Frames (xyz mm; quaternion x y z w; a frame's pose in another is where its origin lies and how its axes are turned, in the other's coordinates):
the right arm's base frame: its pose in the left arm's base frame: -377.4 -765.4 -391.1 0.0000 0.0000 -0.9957 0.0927
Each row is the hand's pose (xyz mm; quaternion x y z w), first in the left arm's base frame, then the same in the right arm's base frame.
Working: the left arm's base frame: its pose in the right arm's base frame: -512.2 -682.6 391.1 0.0000 0.0000 0.9957 0.0927

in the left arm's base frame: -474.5 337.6 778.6 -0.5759 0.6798 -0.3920 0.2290
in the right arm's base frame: -108.2 -1102.0 1169.7 -0.7303 -0.5104 0.1917 0.4116
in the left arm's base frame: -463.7 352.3 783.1 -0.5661 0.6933 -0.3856 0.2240
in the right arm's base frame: -121.5 -1114.4 1174.2 -0.7428 -0.4994 0.1873 0.4047
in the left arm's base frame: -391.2 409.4 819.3 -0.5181 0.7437 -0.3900 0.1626
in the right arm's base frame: -203.3 -1157.2 1210.4 -0.7885 -0.4469 0.1257 0.4034
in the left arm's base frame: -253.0 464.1 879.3 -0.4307 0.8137 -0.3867 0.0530
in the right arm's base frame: -349.2 -1185.4 1270.4 -0.8501 -0.3534 0.0169 0.3900
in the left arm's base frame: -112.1 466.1 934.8 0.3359 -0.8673 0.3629 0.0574
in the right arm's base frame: -488.1 -1161.4 1325.9 -0.8947 -0.2541 -0.0908 0.3560
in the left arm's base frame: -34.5 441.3 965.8 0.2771 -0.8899 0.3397 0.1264
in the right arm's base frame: -559.8 -1122.7 1356.9 -0.9117 -0.1934 -0.1573 0.3265
